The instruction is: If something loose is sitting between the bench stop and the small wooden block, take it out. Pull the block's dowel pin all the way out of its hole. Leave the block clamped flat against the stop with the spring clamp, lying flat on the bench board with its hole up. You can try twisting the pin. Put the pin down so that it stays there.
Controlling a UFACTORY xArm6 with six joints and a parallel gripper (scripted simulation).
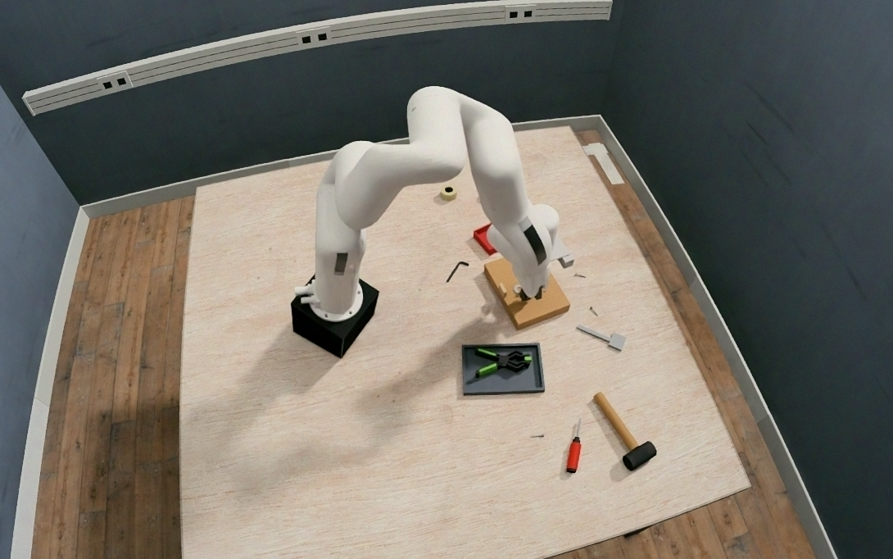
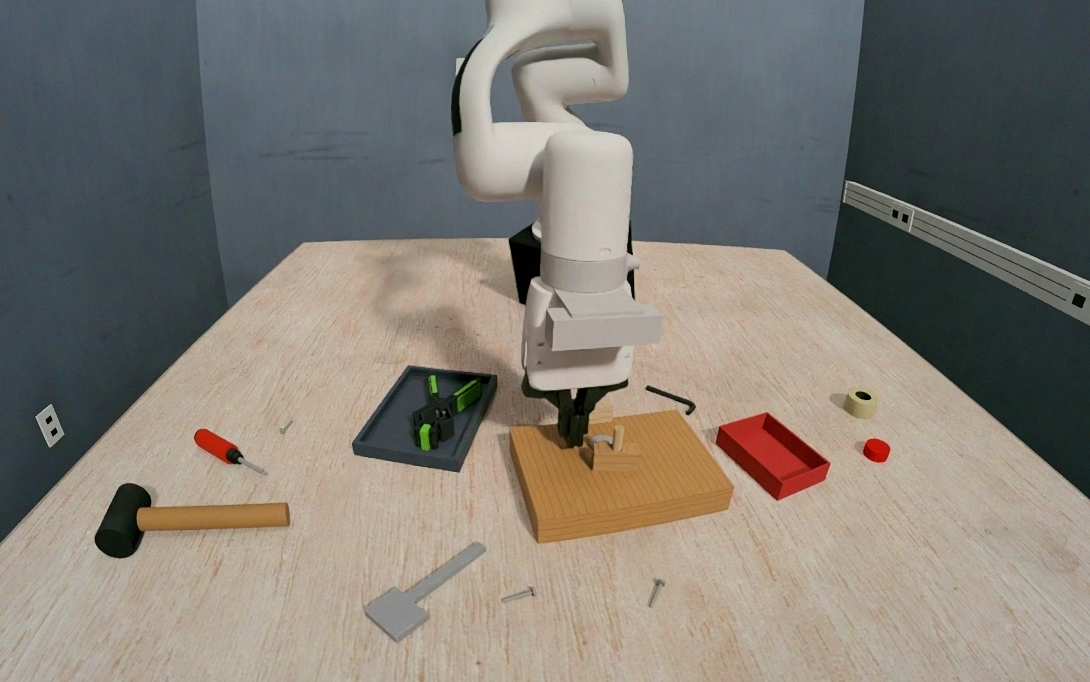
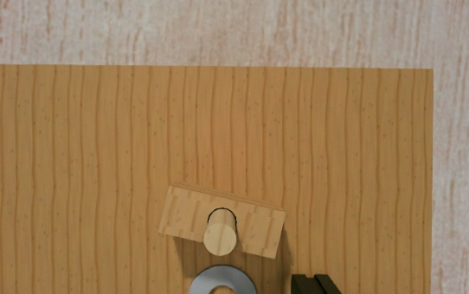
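Now: hand 3 cm to the right of the washer and 3 cm above it. The rest, counted from my hand: grey tray 11 cm behind, 16 cm to the right, 6 cm below; small wooden block 3 cm ahead, 4 cm to the left, 2 cm below; dowel pin 3 cm ahead, 4 cm to the left, 1 cm below.
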